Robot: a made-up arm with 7 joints. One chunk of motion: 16 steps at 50 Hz.
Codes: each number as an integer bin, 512 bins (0 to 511) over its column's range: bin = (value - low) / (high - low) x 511, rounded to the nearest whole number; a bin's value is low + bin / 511 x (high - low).
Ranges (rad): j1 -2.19..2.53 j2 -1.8..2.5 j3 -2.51..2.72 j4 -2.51..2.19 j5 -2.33..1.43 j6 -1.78..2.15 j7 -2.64..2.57
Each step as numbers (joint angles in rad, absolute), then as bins.
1 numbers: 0.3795 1.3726 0.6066 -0.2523 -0.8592 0.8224 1.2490
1 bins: 278 377 305 245 200 338 381
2 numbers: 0.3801 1.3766 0.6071 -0.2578 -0.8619 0.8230 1.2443
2 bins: 278 377 305 245 200 338 381
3 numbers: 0.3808 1.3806 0.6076 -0.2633 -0.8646 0.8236 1.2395
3 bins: 278 378 305 244 199 339 381
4 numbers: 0.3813 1.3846 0.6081 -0.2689 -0.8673 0.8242 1.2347
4 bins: 278 378 305 244 199 339 380
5 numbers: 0.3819 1.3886 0.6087 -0.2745 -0.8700 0.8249 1.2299
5 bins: 278 379 305 243 198 339 380
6 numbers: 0.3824 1.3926 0.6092 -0.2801 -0.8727 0.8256 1.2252
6 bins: 278 379 305 242 198 339 379
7 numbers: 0.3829 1.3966 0.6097 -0.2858 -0.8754 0.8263 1.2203
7 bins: 279 380 305 242 198 339 379
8 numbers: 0.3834 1.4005 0.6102 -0.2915 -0.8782 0.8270 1.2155
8 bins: 279 380 305 241 197 339 378
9 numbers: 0.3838 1.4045 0.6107 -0.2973 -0.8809 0.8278 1.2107
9 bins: 279 381 305 241 197 339 378
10 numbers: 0.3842 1.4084 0.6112 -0.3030 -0.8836 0.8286 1.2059
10 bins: 279 381 305 240 197 339 377
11 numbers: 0.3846 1.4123 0.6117 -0.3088 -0.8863 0.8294 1.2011
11 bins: 279 382 305 239 196 339 377
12 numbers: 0.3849 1.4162 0.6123 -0.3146 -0.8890 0.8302 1.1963
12 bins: 279 382 305 239 196 339 376
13 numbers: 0.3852 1.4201 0.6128 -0.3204 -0.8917 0.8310 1.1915
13 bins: 279 383 305 238 195 339 376
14 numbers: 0.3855 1.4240 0.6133 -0.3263 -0.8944 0.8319 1.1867
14 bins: 279 383 305 237 195 340 375
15 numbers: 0.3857 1.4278 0.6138 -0.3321 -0.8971 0.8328 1.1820
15 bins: 279 384 305 237 195 340 375
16 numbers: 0.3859 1.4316 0.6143 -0.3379 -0.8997 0.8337 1.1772
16 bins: 279 384 305 236 194 340 374
